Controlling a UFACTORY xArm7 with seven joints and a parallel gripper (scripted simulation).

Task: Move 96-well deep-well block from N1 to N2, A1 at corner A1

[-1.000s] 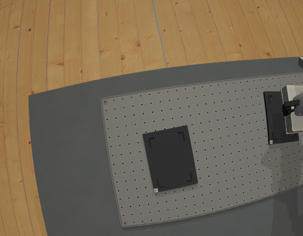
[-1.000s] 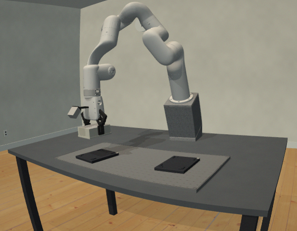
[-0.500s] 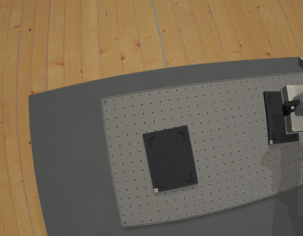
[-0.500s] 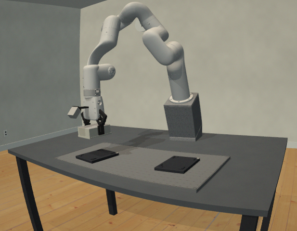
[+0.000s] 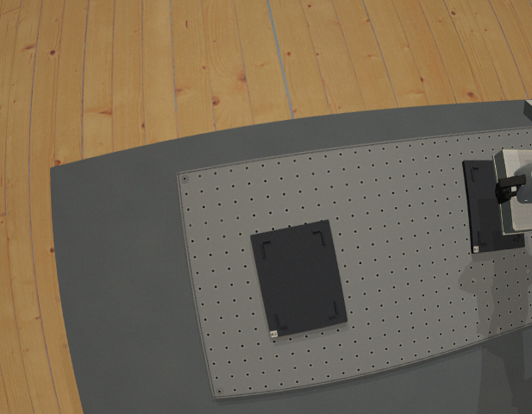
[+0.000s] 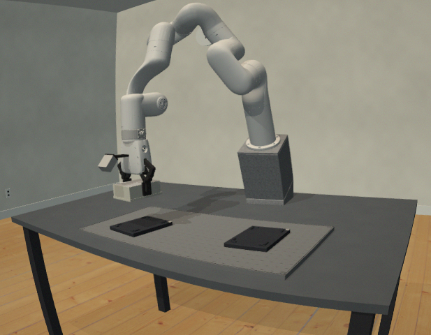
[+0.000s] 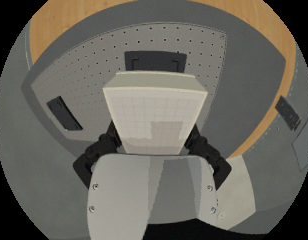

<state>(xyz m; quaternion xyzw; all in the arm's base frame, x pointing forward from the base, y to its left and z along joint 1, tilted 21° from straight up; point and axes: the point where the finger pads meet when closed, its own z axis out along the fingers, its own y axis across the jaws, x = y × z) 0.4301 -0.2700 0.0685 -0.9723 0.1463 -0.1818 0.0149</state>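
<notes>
My gripper is now 110 mm above the nest N2. Round my hand: deep-well block (right at my hand); then A1 label (440 mm to the left, 110 mm below, 50 mm behind); then nest N1 (370 mm to the left, 110 mm below, 20 mm ahead).
</notes>
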